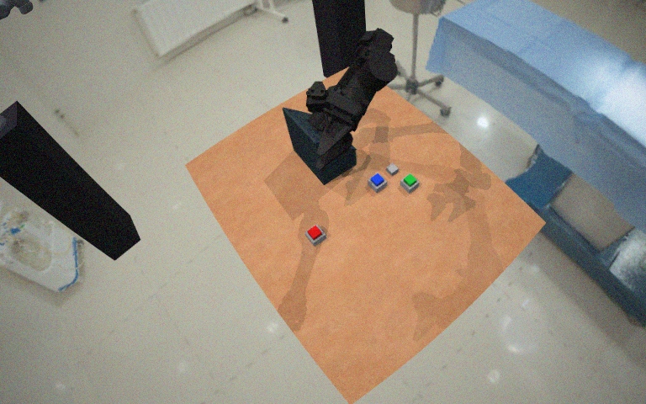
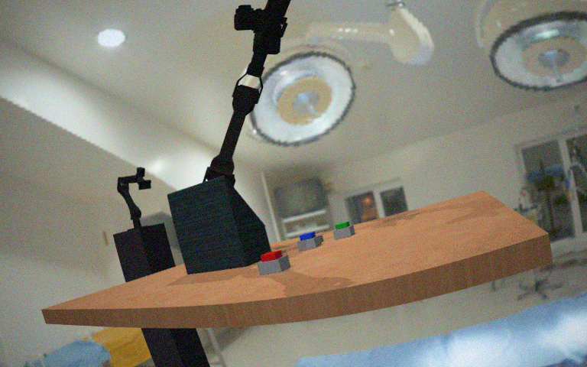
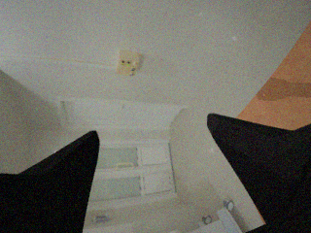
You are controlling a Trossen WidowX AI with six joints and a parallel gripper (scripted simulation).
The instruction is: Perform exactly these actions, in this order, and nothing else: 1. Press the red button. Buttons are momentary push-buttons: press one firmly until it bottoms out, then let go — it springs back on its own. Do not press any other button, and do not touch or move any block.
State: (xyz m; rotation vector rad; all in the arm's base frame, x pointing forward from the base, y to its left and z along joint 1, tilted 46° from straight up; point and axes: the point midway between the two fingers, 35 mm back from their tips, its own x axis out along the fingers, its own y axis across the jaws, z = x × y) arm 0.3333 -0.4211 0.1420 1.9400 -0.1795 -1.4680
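Now: the red button 500 mm below my gripper tip, 130 mm behind it and 10 mm to the left of it. Round my gripper tip: green button (500 mm below, 370 mm to the left, 60 mm behind); then small grey block (520 mm below, 370 mm to the left, 150 mm behind); then blue button (500 mm below, 290 mm to the left, 140 mm behind).
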